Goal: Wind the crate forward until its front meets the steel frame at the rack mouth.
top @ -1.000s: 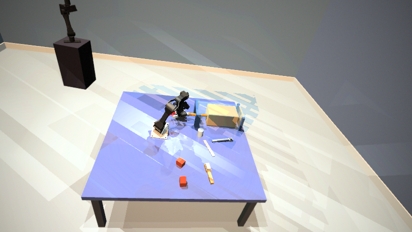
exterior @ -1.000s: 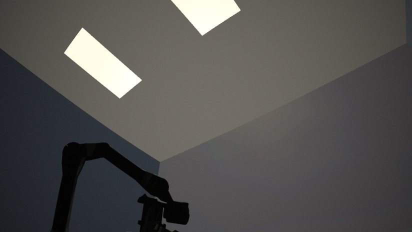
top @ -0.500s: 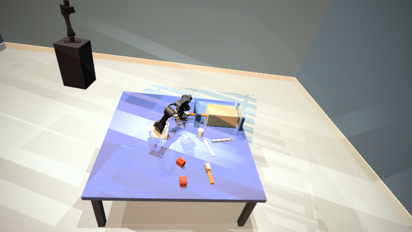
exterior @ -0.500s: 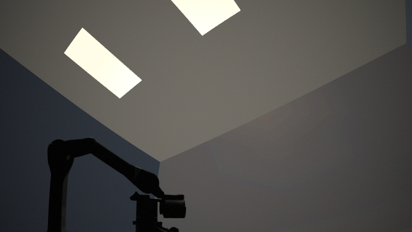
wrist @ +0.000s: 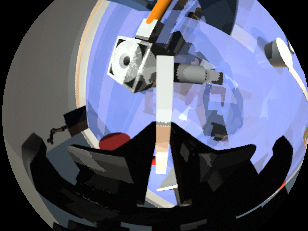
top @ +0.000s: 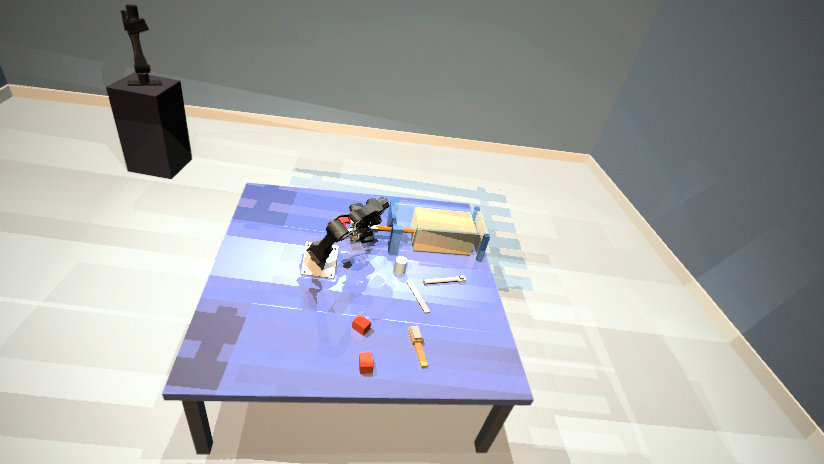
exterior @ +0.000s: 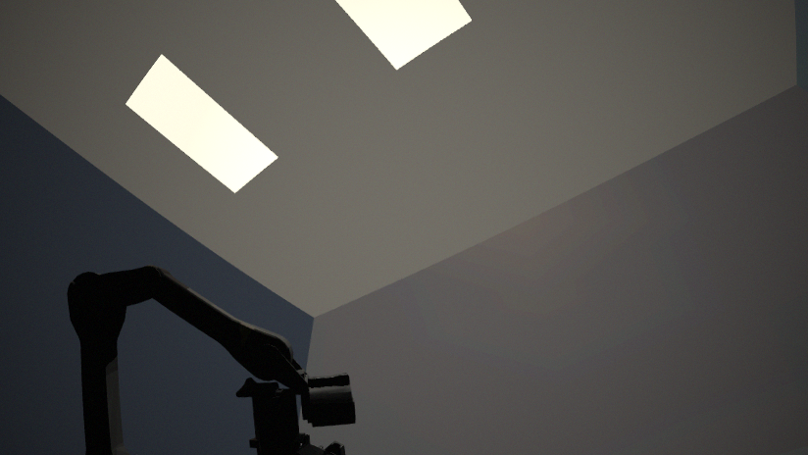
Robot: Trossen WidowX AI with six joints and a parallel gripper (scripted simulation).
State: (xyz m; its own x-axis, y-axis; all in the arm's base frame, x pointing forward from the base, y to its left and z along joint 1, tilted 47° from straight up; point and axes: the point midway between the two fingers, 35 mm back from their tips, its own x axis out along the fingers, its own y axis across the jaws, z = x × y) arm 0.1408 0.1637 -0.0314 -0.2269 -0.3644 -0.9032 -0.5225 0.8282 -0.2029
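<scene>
Right now my gripper tip is 60 mm past the red piece and 20 mm below it. Round my gripper tip: blue steel frame (160 mm ahead, 150 mm to the left, 30 mm below); grey winch (10 mm behind, 120 mm to the left, 100 mm below); winch handle (10 mm behind, 10 mm above).
</scene>
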